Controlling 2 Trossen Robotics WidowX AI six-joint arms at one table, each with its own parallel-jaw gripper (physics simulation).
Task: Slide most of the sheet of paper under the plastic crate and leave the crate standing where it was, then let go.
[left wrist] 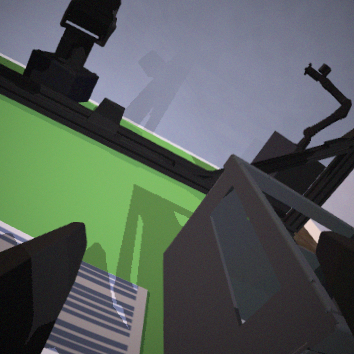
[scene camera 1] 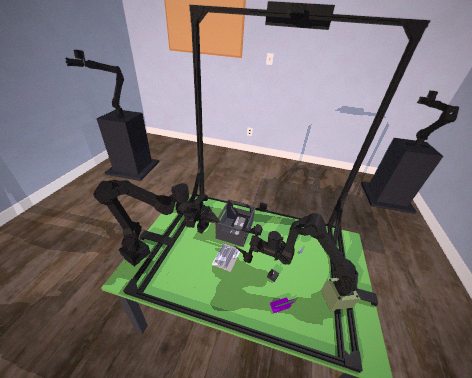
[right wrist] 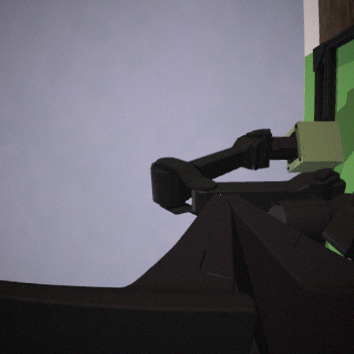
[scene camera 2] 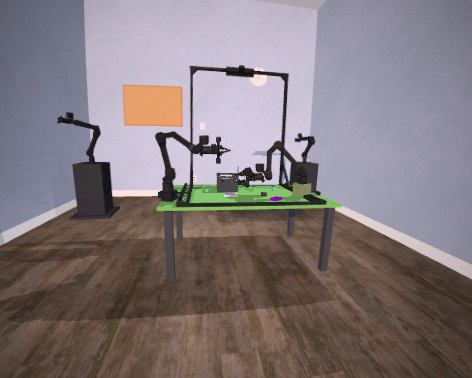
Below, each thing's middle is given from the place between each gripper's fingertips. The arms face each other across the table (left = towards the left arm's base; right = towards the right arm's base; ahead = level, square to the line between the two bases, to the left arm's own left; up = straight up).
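Labels:
White sheet of paper (left wrist: 99, 305): 34 cm below my right hand, 8 cm behind it, 3 cm to the left of it. Dark plastic crate (scene camera 1: 223, 228): 27 cm below my right hand, 28 cm behind, 3 cm to the left.
My left gripper: 120 mm above the white sheet of paper, 40 mm short of it, 40 mm to the left of it. Dark plastic crate: 60 mm below my left hand, 160 mm behind, 40 mm to the right. Going by their middles, of the things named here, white sheet of paper nearest to my left gripper.

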